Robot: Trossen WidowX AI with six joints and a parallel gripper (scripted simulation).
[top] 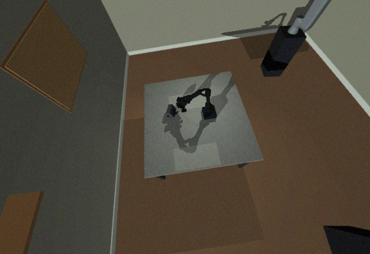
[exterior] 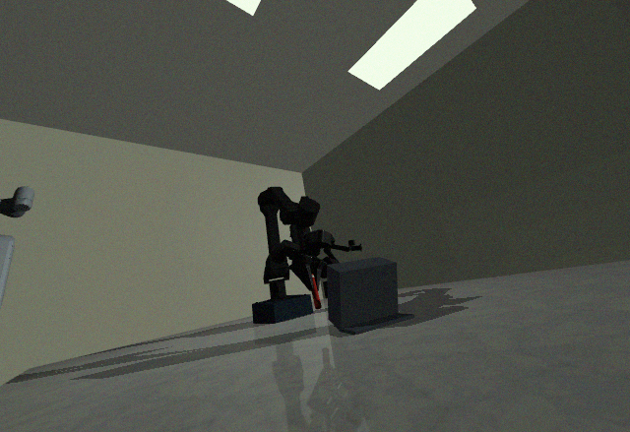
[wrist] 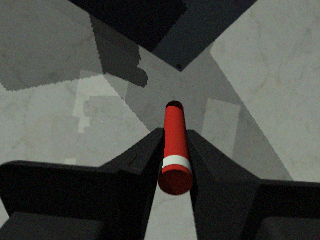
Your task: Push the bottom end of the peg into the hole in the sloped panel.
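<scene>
Right now the sloped panel is 110 mm ahead of my gripper tip, 50 mm to the left of it and 20 mm below it. The rest, counted from my gripper tip: round red peg (10 mm behind, 10 mm above); thin foot plate (140 mm ahead, 70 mm below, 40 mm to the left).
</scene>
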